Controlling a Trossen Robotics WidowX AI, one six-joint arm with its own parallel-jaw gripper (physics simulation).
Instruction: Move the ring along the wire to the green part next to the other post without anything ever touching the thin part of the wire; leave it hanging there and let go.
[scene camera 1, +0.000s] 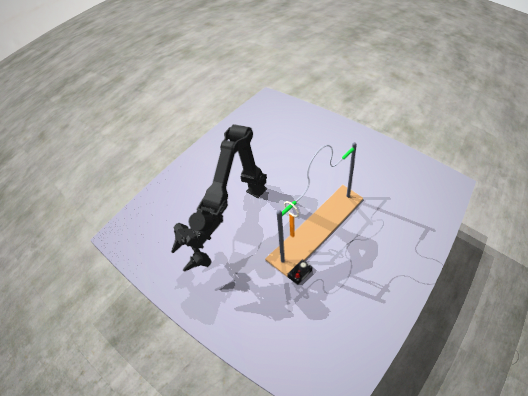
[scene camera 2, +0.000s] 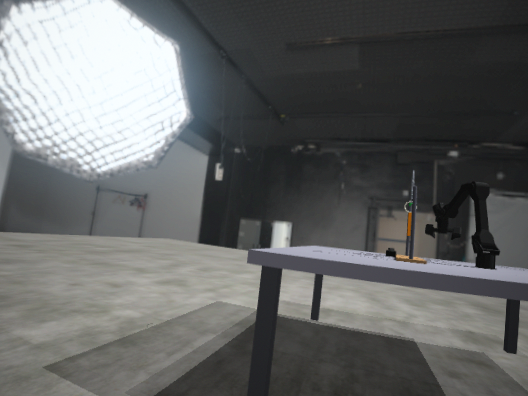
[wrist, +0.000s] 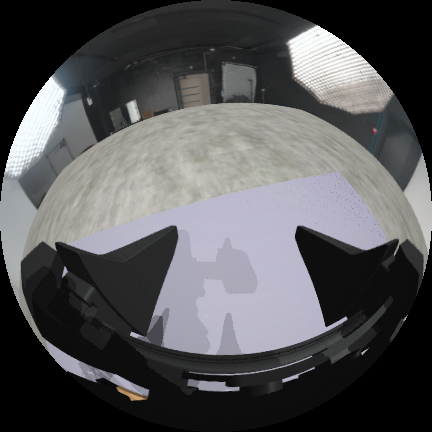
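Seen in the pictures: gripper, between the fingertips: (scene camera 1: 177, 261) (scene camera 2: 443, 238) (wrist: 239, 231); arm's base, origin of its link: (scene camera 1: 256, 190) (scene camera 2: 485, 268).
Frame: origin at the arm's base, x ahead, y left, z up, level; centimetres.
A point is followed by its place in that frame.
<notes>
The pale ring (scene camera 1: 298, 214) {x 33.0, y -16.9, z 26.5 cm} (scene camera 2: 405, 206) {x 32.5, y -16.5, z 27.2 cm} with its orange handle (scene camera 1: 292, 226) {x 30.5, y -16.8, z 17.9 cm} (scene camera 2: 409, 224) {x 30.1, y -16.0, z 17.4 cm} hangs around the green part (scene camera 1: 287, 209) {x 30.1, y -18.5, z 28.7 cm} beside the near dark post (scene camera 1: 281, 237) {x 30.1, y -22.3, z 17.9 cm}. The handle points down. The thin wire (scene camera 1: 308, 172) {x 31.1, y -8.6, z 36.8 cm} curves up from there to the other green part (scene camera 1: 348, 153) {x 33.8, y 13.8, z 28.6 cm} at the far post (scene camera 1: 351, 172) {x 34.4, y 17.2, z 16.1 cm}. My gripper (scene camera 1: 179, 260) {x 5.3, y -48.6, z 13.2 cm} (scene camera 2: 442, 231) {x 5.3, y -48.6, z 13.2 cm} (wrist: 239, 231) {x 5.3, y -48.6, z 13.2 cm} is open and empty, raised above the table to the left of the near post in scene camera 1, well apart from the ring. The ring does not show in the wrist view.
An orange-brown board (scene camera 1: 325, 220) {x 32.6, y 2.1, z 1.2 cm} (scene camera 2: 411, 259) {x 34.4, y 21.4, z 1.1 cm} carries both posts on the pale lilac table (scene camera 1: 350, 325) {x 64.4, y -29.7, z 0.0 cm} (scene camera 2: 350, 270) {x 56.3, y 65.0, z -1.9 cm}. A small black box (scene camera 1: 300, 274) {x 38.6, y -23.6, z 3.0 cm} (scene camera 2: 391, 253) {x 37.7, y -18.2, z 1.7 cm} with a red and a white knob stands at the board's near end. Shadows fall across the table.
</notes>
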